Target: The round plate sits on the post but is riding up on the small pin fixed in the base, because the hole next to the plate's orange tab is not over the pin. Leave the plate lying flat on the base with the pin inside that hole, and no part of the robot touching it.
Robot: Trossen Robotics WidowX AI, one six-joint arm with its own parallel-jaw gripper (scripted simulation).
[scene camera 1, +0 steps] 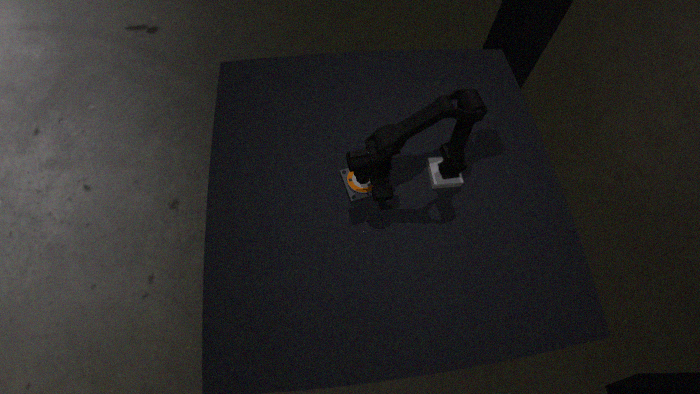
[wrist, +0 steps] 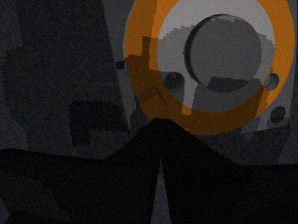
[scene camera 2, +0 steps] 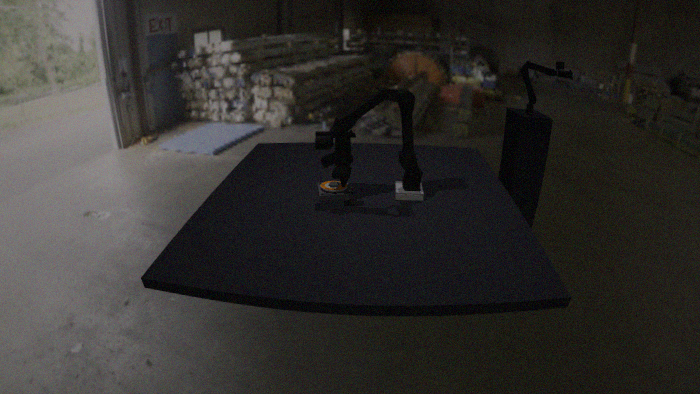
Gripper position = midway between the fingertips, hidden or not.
In view: my gripper (scene camera 1: 376,184).
My gripper shows as well in the wrist view (wrist: 161,126) and in scene camera 2 (scene camera 2: 343,186).
